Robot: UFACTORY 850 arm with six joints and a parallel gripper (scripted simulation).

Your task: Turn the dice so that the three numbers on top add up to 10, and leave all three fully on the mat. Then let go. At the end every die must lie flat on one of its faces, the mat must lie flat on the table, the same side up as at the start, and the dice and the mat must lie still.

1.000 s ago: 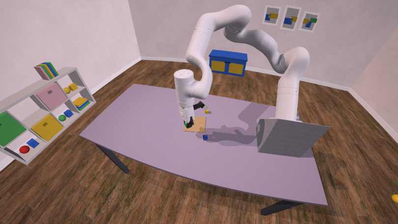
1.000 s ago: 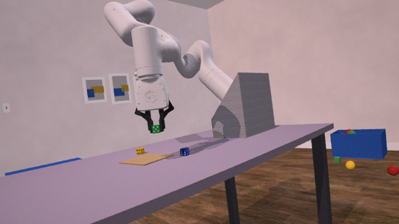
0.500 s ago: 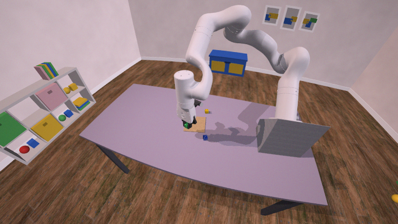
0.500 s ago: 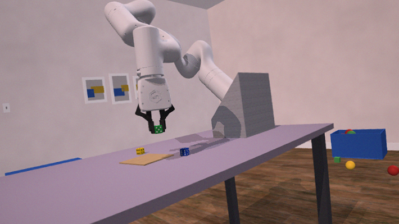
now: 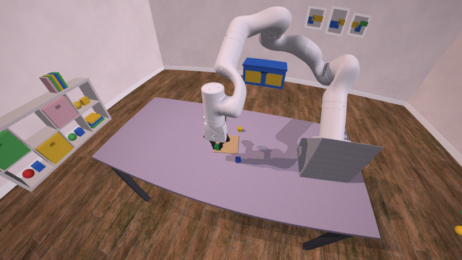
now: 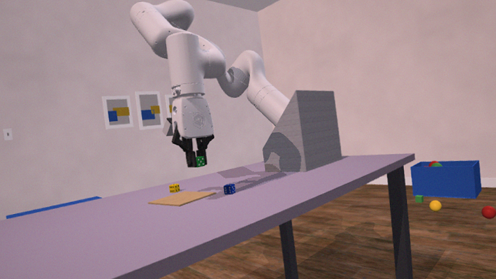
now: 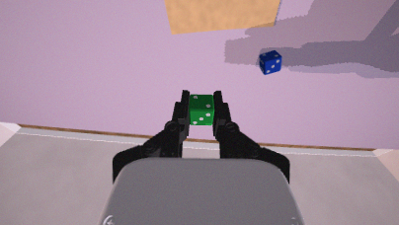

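Right now my hand is 11 cm past the blue die, 11 cm above it and 1 cm to the left of it. From my hand the other things lie so: tan mat: 12 cm to the right, 12 cm below, 1 cm behind; then green die: 1 cm below; then yellow die: 25 cm to the right, 11 cm below, 7 cm behind.
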